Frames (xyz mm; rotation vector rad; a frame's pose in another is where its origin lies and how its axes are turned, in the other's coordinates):
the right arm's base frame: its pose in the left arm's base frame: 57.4 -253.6 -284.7 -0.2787 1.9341 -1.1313
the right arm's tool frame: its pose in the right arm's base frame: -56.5 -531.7 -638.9 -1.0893 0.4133 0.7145
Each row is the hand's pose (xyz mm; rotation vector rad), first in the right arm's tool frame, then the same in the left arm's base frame.
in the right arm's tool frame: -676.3 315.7 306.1 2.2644 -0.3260 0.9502
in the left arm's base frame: 221.3 137.6 518.0 1.8032 1.1612 -1.9658
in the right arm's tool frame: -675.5 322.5 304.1 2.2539 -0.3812 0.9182
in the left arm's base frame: 219.5 143.6 521.4 1.7580 1.1468 -1.9440
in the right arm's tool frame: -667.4 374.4 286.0 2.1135 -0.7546 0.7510
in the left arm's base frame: 202.4 189.1 548.3 1.5079 1.0464 -1.7312
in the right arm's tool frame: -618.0 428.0 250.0 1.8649 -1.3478 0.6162
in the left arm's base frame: 140.8 237.9 569.0 1.2568 0.7410 -1.3935
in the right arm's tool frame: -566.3 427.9 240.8 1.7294 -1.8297 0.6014
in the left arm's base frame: 92.2 243.8 549.8 1.1512 0.3687 -1.2021
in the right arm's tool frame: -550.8 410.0 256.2 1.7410 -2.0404 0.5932
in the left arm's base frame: 87.6 233.7 523.9 1.1110 0.1649 -1.1832
